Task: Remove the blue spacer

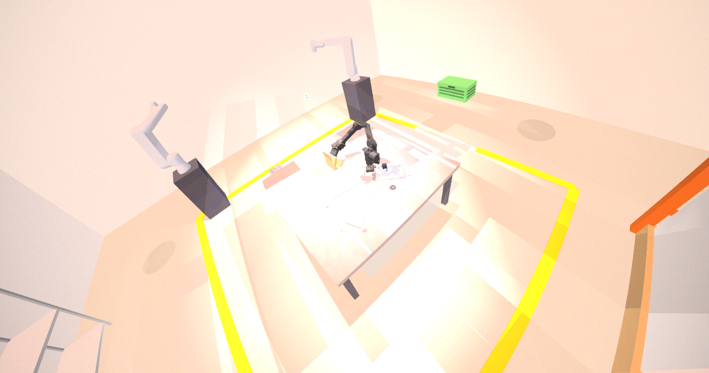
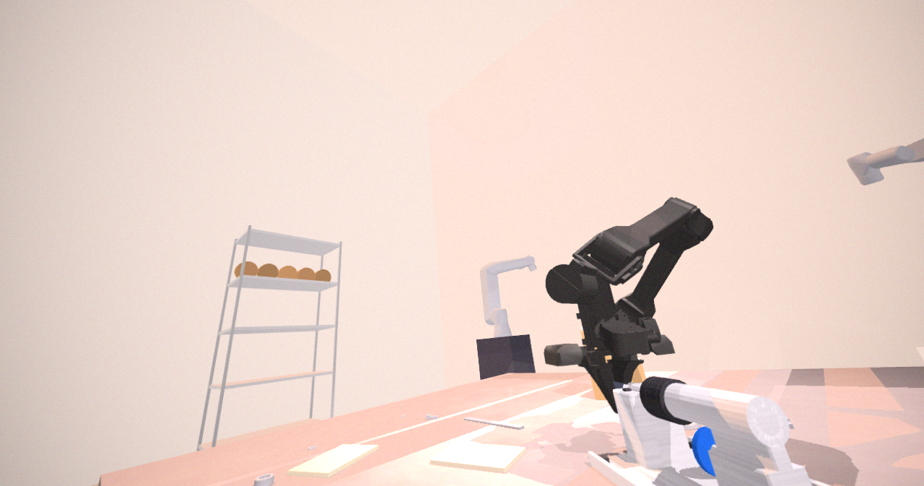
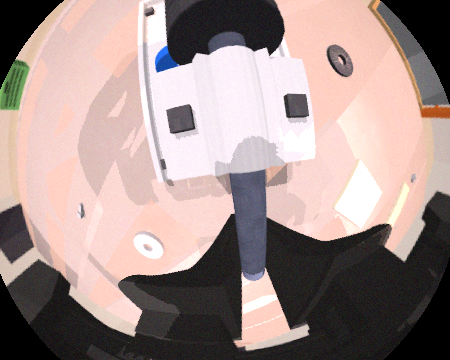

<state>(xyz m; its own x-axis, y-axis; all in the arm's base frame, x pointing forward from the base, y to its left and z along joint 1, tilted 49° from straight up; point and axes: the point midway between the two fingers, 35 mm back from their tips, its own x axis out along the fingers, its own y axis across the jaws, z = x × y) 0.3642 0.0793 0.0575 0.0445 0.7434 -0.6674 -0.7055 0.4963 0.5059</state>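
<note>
Now: the grey-blue shaft 40 mm to the left of my gripper tip, 40 mm ahead of it and 30 mm above it. Round my gripper tip: black collar: 70 mm to the left, 70 mm ahead, 30 mm above; then black sleeve: 80 mm to the left, 80 mm ahead, 30 mm above; then blue spacer: 110 mm to the left, 70 mm ahead, 20 mm below.
</note>
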